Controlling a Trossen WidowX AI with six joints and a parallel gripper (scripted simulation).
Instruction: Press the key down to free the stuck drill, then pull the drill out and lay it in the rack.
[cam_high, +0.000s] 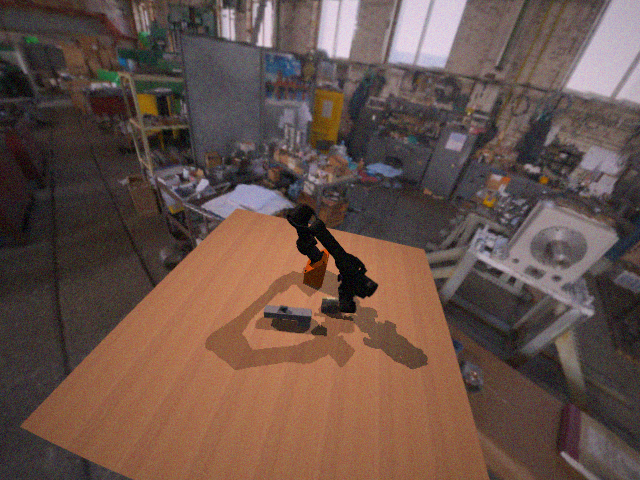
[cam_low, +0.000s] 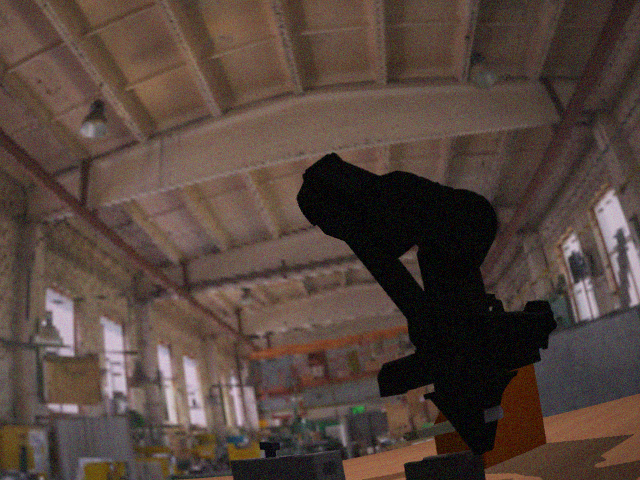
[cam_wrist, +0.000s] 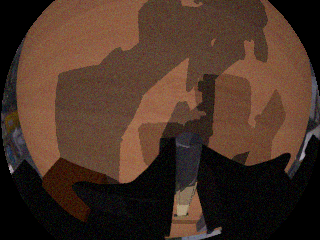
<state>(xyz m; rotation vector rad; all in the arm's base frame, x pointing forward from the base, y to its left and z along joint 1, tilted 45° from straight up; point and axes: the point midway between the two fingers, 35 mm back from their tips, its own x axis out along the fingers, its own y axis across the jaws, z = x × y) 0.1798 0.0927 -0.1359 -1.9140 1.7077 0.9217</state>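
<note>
The drill is 4 cm to the right of my gripper tip, 3 cm above it and 1 cm ahead of it. Round my gripper tip: grey fixture block: 20 cm to the right, 12 cm ahead; dark grey rack: 5 cm to the right, 2 cm below, 1 cm ahead; small dark key: 22 cm to the right, 12 cm ahead, 1 cm above.
</note>
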